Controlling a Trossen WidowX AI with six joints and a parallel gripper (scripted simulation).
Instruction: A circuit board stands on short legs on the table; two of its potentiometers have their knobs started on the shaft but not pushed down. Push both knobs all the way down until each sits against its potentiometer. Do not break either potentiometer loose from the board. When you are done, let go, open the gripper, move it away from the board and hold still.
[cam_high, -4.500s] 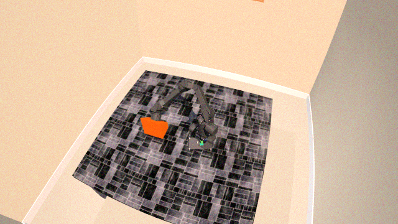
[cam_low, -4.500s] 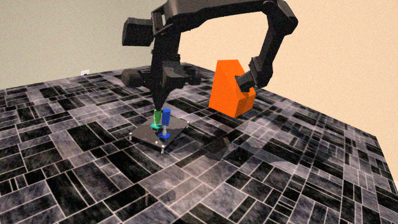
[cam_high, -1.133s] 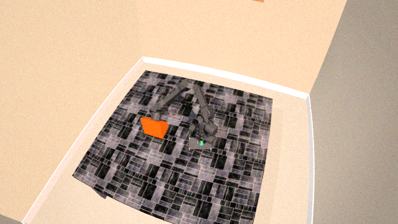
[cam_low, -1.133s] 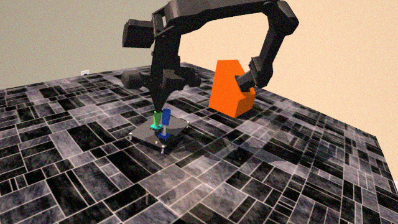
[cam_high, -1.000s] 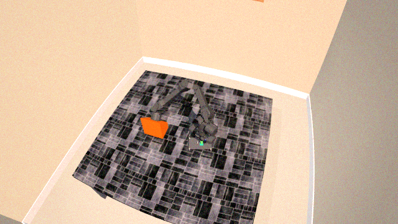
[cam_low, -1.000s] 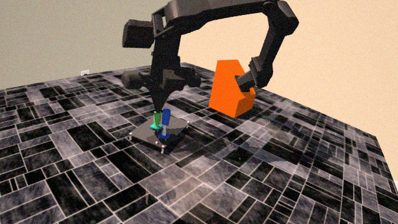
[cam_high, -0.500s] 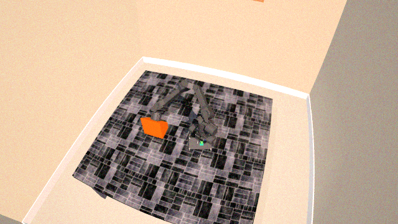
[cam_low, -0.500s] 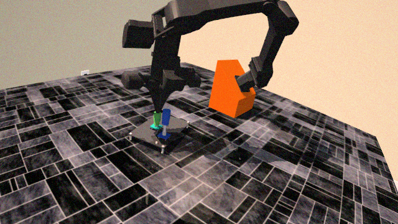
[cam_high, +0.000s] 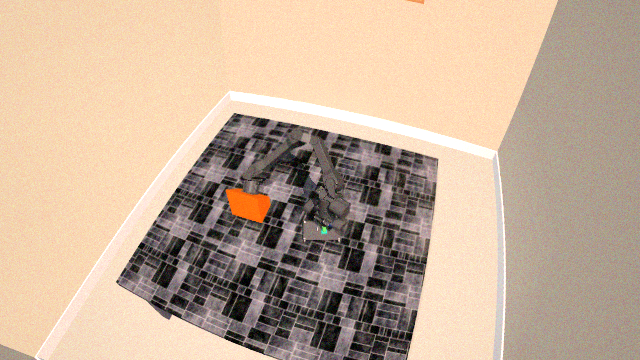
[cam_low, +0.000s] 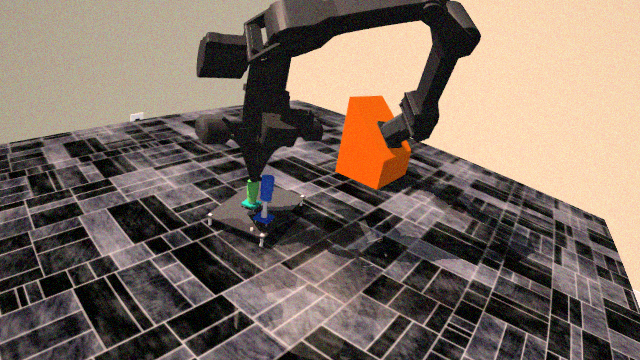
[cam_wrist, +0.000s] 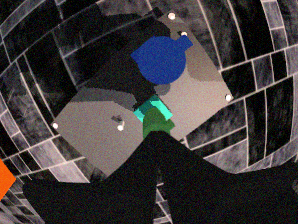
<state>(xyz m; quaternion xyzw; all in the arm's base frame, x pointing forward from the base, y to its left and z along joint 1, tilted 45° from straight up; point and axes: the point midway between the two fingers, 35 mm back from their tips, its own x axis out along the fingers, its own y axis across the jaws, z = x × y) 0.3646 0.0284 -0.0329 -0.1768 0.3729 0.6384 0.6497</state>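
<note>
Right now my gripper tip is 10 mm above the green knob. Also, from my gripper tip: blue knob 50 mm to the left, 10 mm ahead, 10 mm above.
</note>
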